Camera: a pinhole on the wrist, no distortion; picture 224 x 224 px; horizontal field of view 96.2 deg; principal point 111.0 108.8 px. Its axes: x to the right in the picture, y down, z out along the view. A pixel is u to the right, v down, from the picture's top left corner.
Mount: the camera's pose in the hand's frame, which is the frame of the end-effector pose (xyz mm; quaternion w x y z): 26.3 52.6 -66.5 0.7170 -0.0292 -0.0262 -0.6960
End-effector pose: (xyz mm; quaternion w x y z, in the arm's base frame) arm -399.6 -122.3 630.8 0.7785 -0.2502 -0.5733 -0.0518
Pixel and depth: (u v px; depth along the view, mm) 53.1 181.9 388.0
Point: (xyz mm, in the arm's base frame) -443.1 348.5 870.9
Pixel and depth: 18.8 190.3 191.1
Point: -344.2 177.9 735.3
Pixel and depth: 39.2 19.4 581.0
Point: -804.7 422.9 111.8
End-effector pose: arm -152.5 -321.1 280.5 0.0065 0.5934 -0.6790 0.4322
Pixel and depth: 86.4 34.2 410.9
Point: -42.6 -310.8 -178.7
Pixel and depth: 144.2 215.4 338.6
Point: -110.0 -796.5 322.4
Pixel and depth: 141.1 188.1 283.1
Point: -113.3 -654.8 275.8
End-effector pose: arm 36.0 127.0 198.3 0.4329 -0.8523 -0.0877 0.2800
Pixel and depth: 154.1 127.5 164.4
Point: 28.8 223.5 129.4
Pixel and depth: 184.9 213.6 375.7
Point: 225.4 630.9 16.4
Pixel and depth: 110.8 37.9 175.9
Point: -110.9 125.9 136.4
